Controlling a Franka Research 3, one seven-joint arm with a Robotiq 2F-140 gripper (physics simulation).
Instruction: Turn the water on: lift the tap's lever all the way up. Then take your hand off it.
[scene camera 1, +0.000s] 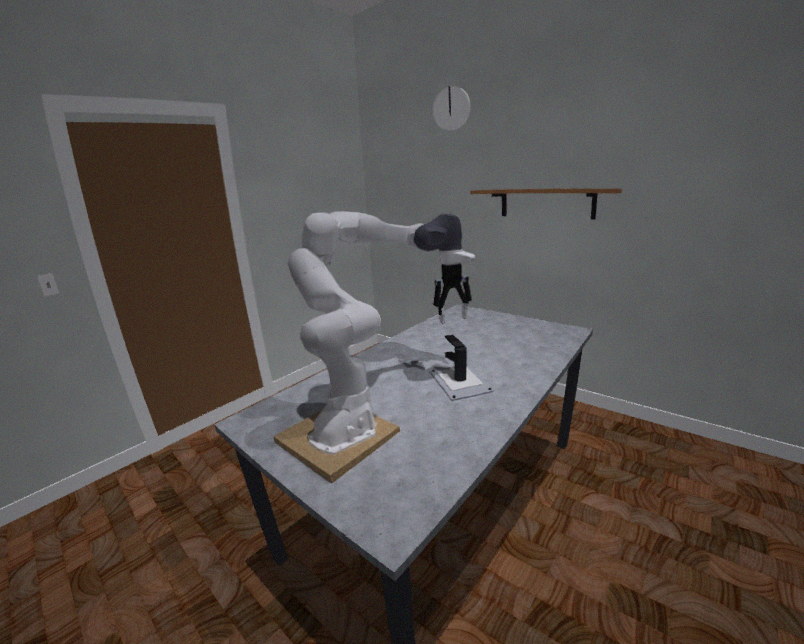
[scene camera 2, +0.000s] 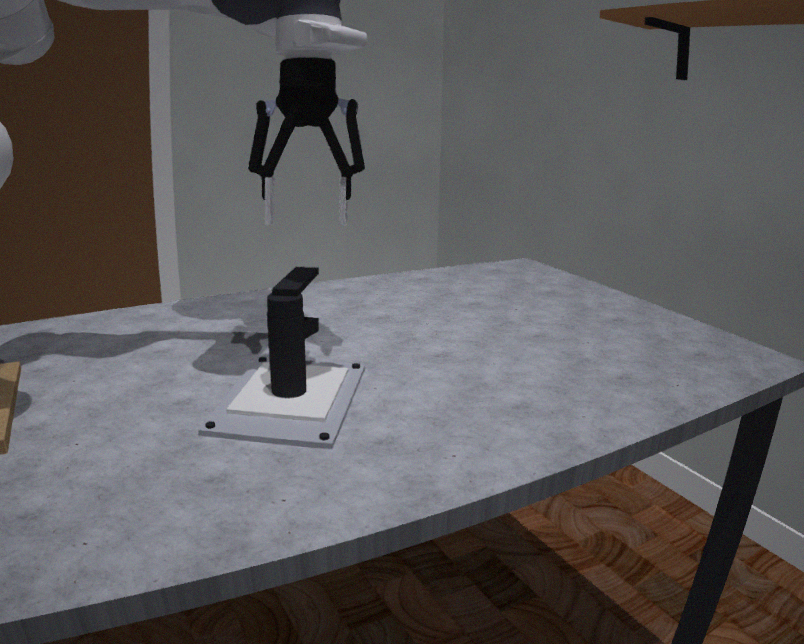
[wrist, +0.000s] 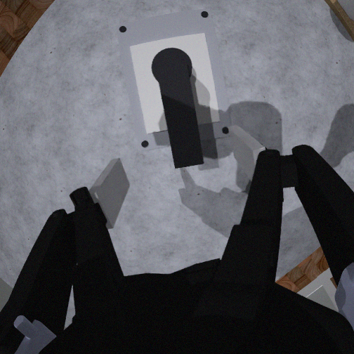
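The black tap has an upright round body, a short spout and a flat lever on top. The lever points the same way as the spout and slants slightly upward from the body; its exact angle is hard to tell. The tap stands on a white panel on a grey base plate. My gripper is open and empty, pointing down above the lever, apart from it. In the wrist view the lever's free end shows between the fingers.
The tap's plate rests on a grey table. The arm's wooden base board is at the table's near left in scene camera 1. A wall shelf hangs behind and to the right.
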